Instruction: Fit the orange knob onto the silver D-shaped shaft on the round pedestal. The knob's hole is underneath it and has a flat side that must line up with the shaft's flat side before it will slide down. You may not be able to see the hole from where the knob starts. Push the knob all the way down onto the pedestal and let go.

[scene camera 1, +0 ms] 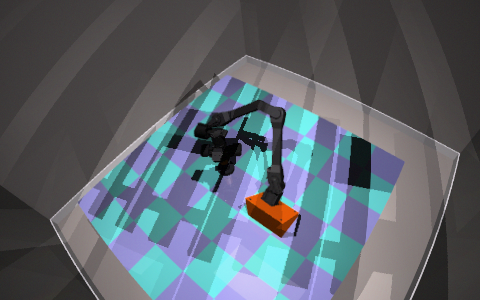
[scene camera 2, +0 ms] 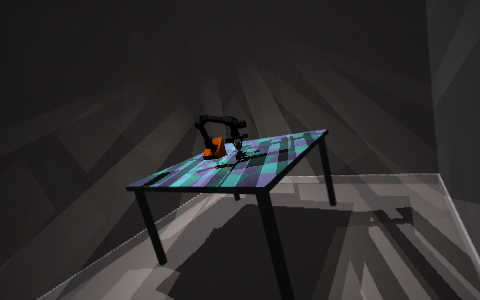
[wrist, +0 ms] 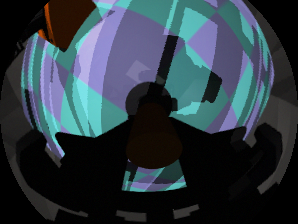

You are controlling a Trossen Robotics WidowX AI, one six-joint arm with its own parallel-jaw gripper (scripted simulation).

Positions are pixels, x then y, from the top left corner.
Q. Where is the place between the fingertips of the gripper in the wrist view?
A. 151,120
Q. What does the gripper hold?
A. An orange knob.
